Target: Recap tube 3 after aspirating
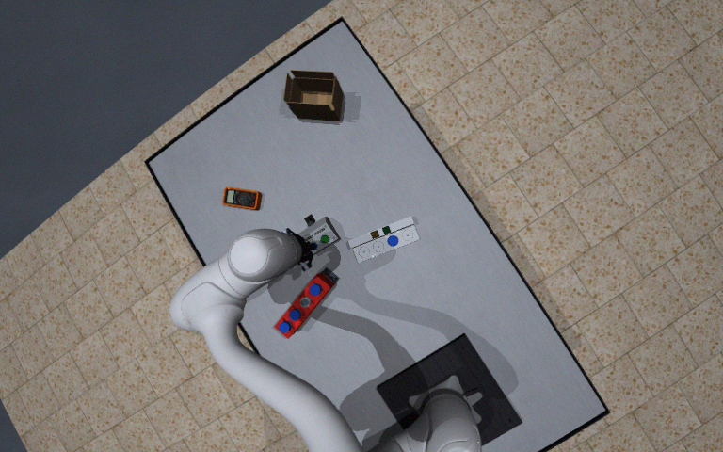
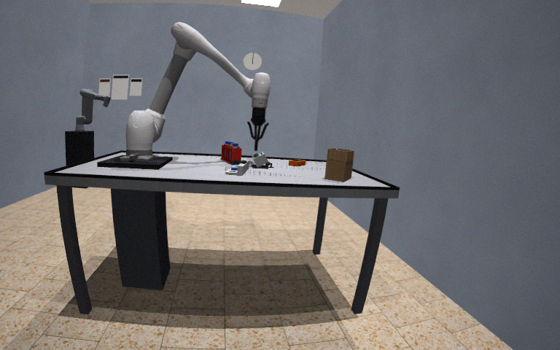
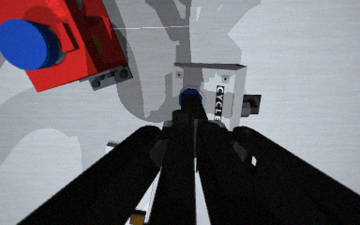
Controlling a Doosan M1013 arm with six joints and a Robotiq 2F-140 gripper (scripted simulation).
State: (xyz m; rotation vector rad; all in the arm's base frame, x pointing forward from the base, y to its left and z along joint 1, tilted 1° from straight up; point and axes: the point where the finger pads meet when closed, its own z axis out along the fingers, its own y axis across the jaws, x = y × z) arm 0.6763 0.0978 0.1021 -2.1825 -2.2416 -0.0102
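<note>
My hand is 6 cm above the blue cycle key. From my hand the other things lie so: key housing 2 cm ahead, 2 cm to the right, 7 cm below; green ready key 5 cm to the right, 6 cm below; blue cap 11 cm behind, 23 cm to the right, 11 cm below.
</note>
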